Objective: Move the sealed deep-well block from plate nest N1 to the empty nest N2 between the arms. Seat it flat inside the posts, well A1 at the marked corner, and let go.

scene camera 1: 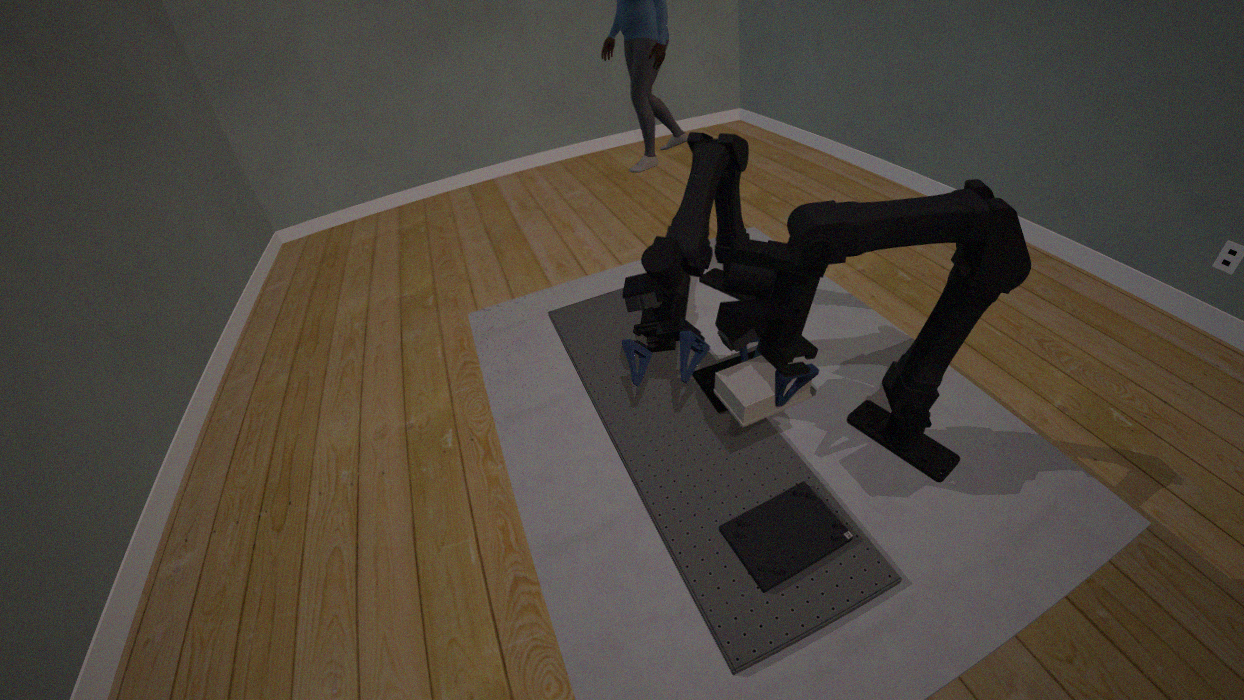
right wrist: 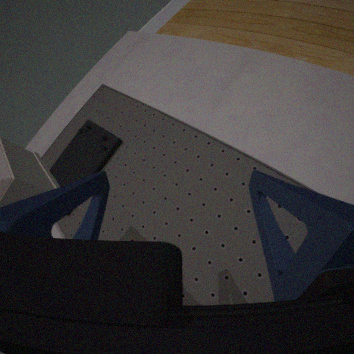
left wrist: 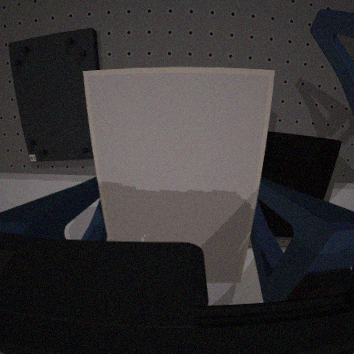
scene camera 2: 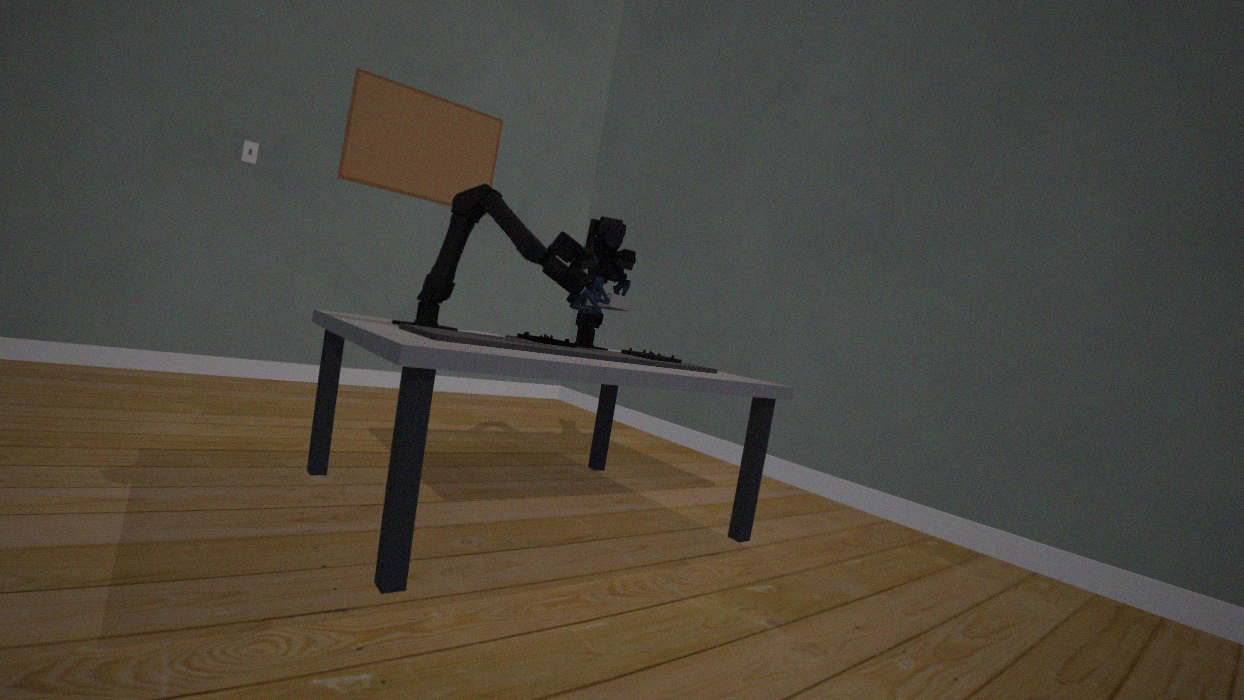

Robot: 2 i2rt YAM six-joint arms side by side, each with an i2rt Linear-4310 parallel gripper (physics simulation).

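Places are measured from the left arm's base along level axes (x ahead, y left, z up), in millimetres.
Pixels of known places: left gripper, fingertip midpoint: (scene camera 1: 763,389) (left wrist: 178,178); right gripper, fingertip midpoint: (scene camera 1: 659,383) (right wrist: 178,178) (scene camera 2: 604,307); left arm's base, link origin: (scene camera 1: 900,440).
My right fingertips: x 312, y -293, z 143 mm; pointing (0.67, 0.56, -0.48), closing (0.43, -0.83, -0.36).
Note:
Ahead of a thing's pixels: the offset from my right fingertips to its top centre. Level surfaces: height alone.
The pale sealed deep-well block @(dx -100, dy +137, dz +50 mm) (scene camera 1: 746,391) (left wrist: 180,135) is between the fingers of my left gripper (scene camera 1: 769,370) (left wrist: 178,178), which is shut on it. It is held roughly level above the board, and part of it shows in the right wrist view. Nest N2 @(dx -204, dy -8, dz -108 mm) (scene camera 1: 708,383) (left wrist: 305,162), dark, lies partly hidden behind the block and arm. Nest N1 @(dx -9, dy +282, dz -108 mm) (scene camera 1: 787,535) (left wrist: 57,100) (right wrist: 85,152) is a dark plate with small corner posts and a white corner label, and bears no block. My right gripper (scene camera 1: 662,380) (right wrist: 178,178) is open and empty above the board. N2's marked corner is hidden.
The grey perforated board @(dz -130 mm) (scene camera 1: 687,487) (left wrist: 200,32) (right wrist: 170,200) lies on the pale table (scene camera 1: 556,487) (scene camera 2: 487,358) (right wrist: 225,85). The two arms stand close together, with the right gripper beside the left gripper and block. A person (scene camera 1: 642,78) stands on the floor beyond the table.

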